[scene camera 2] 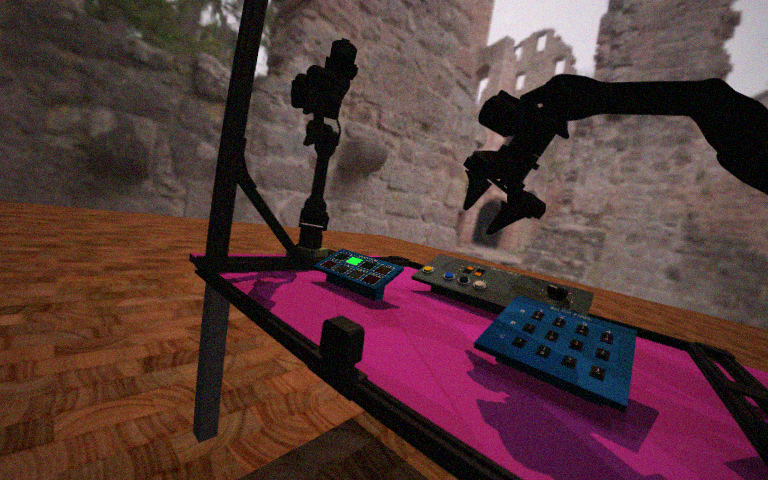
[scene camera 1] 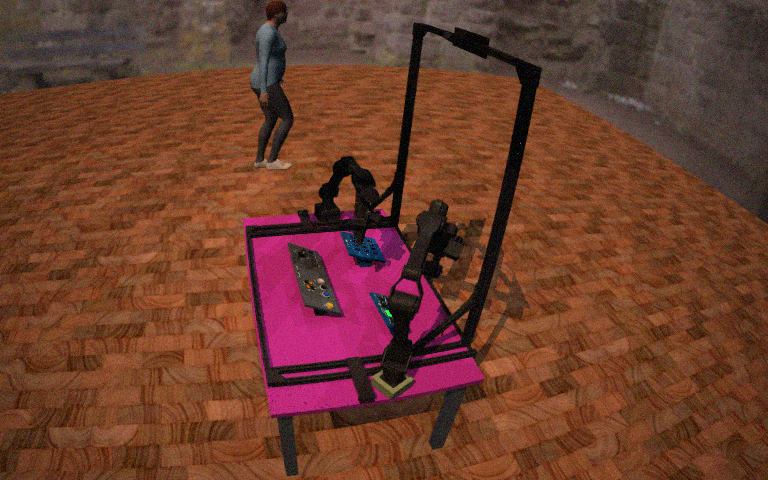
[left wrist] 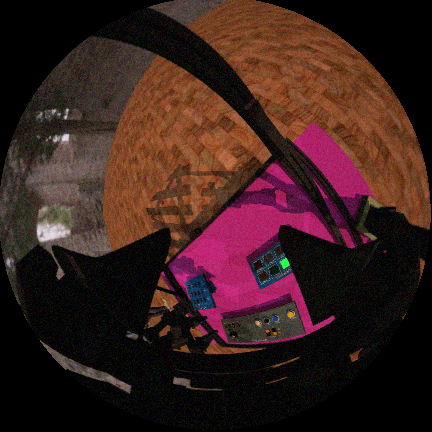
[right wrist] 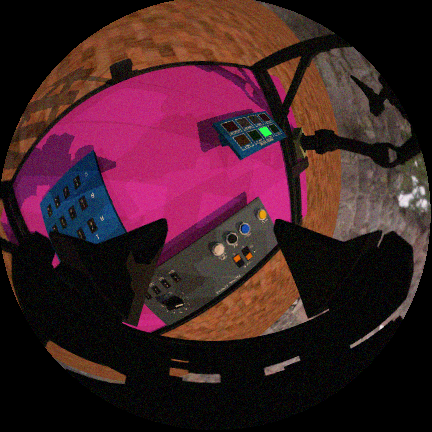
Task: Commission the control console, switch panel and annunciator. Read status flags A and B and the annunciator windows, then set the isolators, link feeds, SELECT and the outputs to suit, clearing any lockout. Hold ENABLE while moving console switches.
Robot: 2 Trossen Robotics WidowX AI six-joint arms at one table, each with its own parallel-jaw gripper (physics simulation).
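Frame: origin at the left arm's base, x right, y ahead, z up, level; centimetres.
Seen in the pictures: left gripper, between the fingertips: (scene camera 2: 305,130) (scene camera 1: 445,261) (left wrist: 225,232); right gripper, between the fingertips: (scene camera 2: 475,221) (scene camera 1: 360,243) (left wrist: 211,322) (right wrist: 221,224); left arm's base, origin of its link: (scene camera 2: 308,246) (scene camera 1: 392,377) (left wrist: 373,219) (right wrist: 303,142); right arm's base, origin of its link: (scene camera 1: 327,206) (left wrist: 178,310).
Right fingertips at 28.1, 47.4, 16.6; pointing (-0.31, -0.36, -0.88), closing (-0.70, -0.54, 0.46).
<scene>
Pixels of each thing's top centre, then the offset from my right fingertips to it, as dx, dy, dz. "spot": a spot on its surface instead. Level surfaces: height alone.
- grey control console, a spot on its surface: (right wrist: 200,270) (scene camera 2: 507,289) (scene camera 1: 313,271) (left wrist: 248,327) spot: -13.7, +11.7, -14.3
- dark knob, centre of its top: (right wrist: 176,308) (scene camera 2: 558,286) -11.3, +21.9, -10.6
- annunciator, centre of its top: (scene camera 2: 361,257) (right wrist: 264,131) (left wrist: 278,268) (scene camera 1: 387,306) -6.6, -23.3, -12.7
- bright green window, centre of its top: (scene camera 2: 354,258) (right wrist: 266,130) -7.6, -25.3, -13.6
- magenta table, height of its surface: dz -20.6
The grey control console (scene camera 1: 311,271) (scene camera 2: 509,285) (left wrist: 247,327) (right wrist: 200,270) carries yellow, blue, black and white buttons, two orange-and-black rockers, small switches and a dark knob (scene camera 2: 557,291) (right wrist: 173,302). The blue switch panel (scene camera 1: 362,249) (scene camera 2: 560,345) (left wrist: 201,292) (right wrist: 92,192) has rows of black toggles; my right gripper's finger hides its corner in the right wrist view. The annunciator (scene camera 2: 359,270) (left wrist: 270,267) (right wrist: 250,134) shows one bright green window (scene camera 2: 353,260) (right wrist: 265,131); the others are dark. Labels are unreadable. My right gripper (scene camera 2: 477,220) (right wrist: 221,224) is open and empty above the panels. My left gripper (left wrist: 225,232) is open, empty and raised high.
A black frame rail (scene camera 2: 419,433) edges the magenta table (scene camera 1: 283,345). A tall black gantry post (scene camera 1: 501,198) (scene camera 2: 229,135) stands at the table side. A black block (scene camera 2: 342,339) sits on the rail. A person (scene camera 1: 271,67) stands on the floor beyond the table.
</scene>
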